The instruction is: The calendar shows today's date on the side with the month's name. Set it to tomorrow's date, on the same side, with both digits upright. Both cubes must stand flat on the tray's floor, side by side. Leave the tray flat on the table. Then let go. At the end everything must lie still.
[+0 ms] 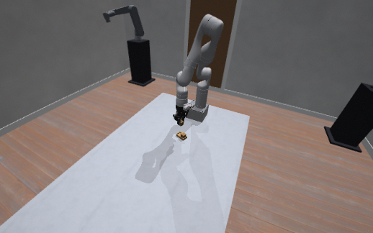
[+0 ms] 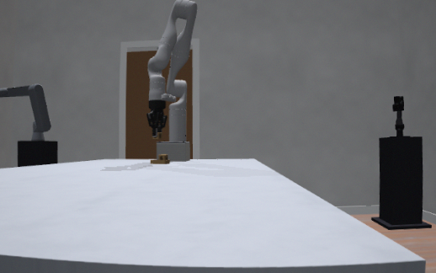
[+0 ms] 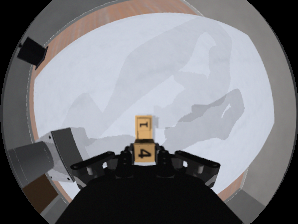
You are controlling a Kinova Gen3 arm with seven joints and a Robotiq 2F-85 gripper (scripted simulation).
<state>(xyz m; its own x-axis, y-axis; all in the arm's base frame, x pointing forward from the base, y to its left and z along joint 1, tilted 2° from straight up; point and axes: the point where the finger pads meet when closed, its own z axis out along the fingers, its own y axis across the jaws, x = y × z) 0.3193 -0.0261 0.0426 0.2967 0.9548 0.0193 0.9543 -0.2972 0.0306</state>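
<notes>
Right now the wooden calendar tray is 13 cm below my hand and 1 cm to the left of it. Also, from my hand: wooden digit cube: 1 cm below.
</notes>
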